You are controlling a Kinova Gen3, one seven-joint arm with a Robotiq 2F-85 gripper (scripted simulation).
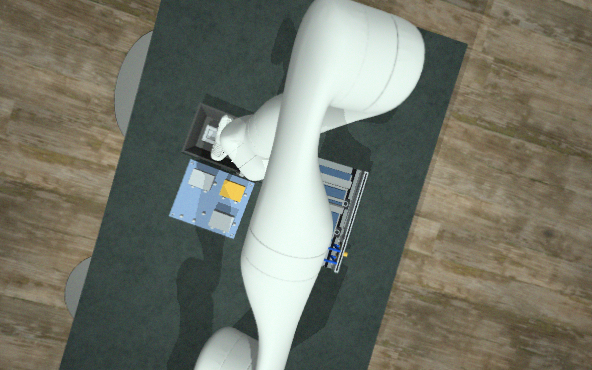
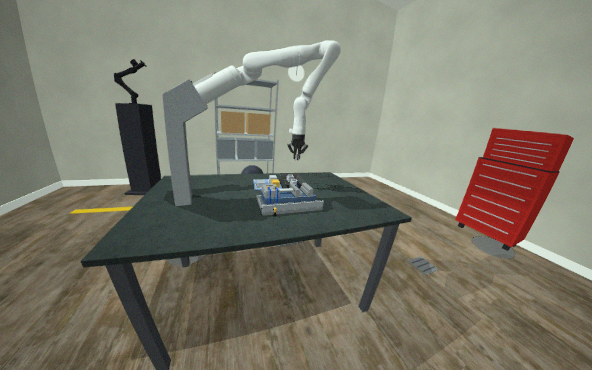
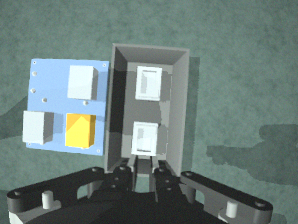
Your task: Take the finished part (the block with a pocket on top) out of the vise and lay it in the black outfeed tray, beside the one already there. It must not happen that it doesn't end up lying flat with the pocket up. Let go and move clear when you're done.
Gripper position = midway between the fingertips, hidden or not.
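I can see an orange block [image 3: 80,129], and my gripper [image 3: 143,165] is there to be seen as well.
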